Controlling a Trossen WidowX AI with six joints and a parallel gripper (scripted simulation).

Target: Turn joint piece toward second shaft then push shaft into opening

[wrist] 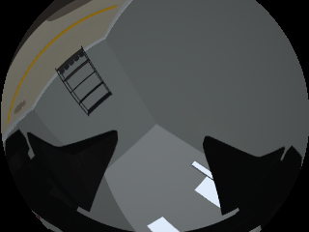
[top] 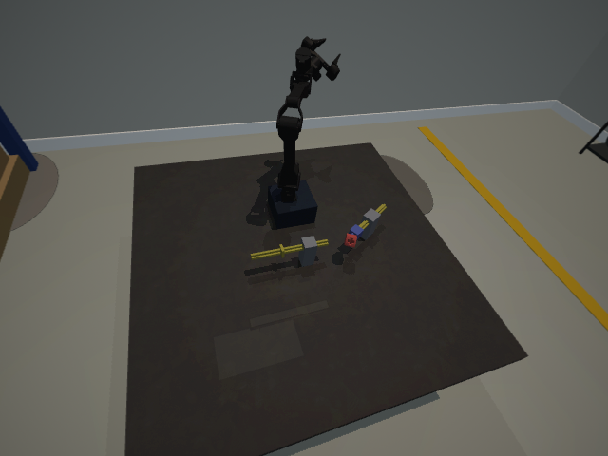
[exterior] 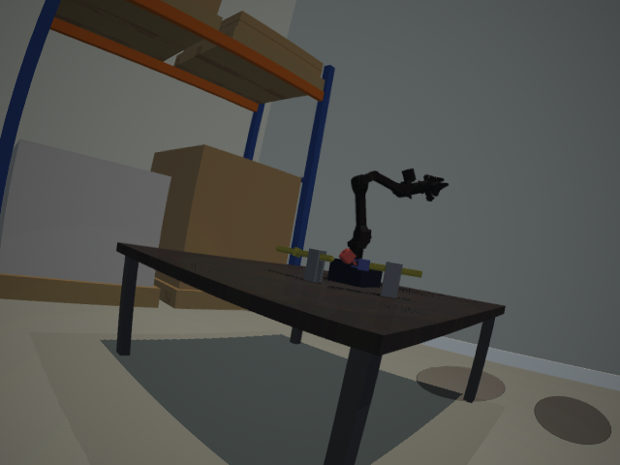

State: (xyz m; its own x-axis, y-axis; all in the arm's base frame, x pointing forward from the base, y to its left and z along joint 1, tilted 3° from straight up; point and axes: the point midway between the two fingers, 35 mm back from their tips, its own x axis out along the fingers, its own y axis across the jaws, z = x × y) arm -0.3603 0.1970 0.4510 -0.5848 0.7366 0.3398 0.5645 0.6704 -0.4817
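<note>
Right now the red joint piece is 65 cm ahead of my gripper tip, 1 cm to the left of it and 45 cm below it.
</note>
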